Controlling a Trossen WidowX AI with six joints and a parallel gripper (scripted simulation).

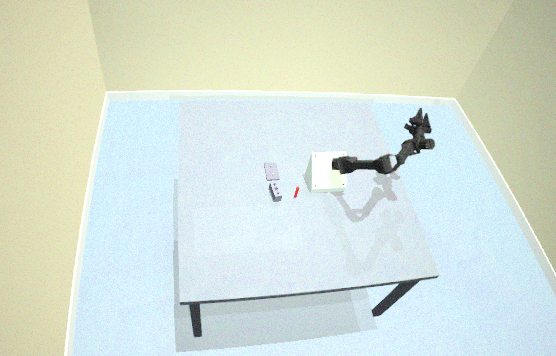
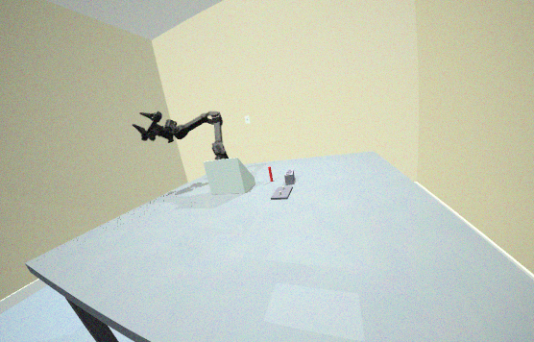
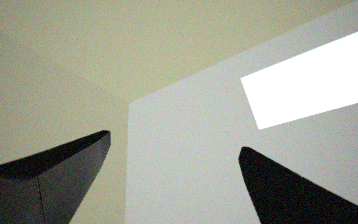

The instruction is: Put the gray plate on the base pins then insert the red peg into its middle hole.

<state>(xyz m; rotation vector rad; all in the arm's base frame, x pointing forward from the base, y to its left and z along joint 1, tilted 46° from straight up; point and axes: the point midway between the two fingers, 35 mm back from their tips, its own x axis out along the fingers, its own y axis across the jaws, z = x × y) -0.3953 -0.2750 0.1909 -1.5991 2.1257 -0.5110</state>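
My gripper tip is now 76 cm short of the gray plate, 43 cm above it and 18 cm to the right of it. From my gripper tip the other things lie so: red peg 65 cm ahead, 43 cm below, 20 cm to the left; then base 75 cm ahead, 46 cm below, 2 cm to the left.
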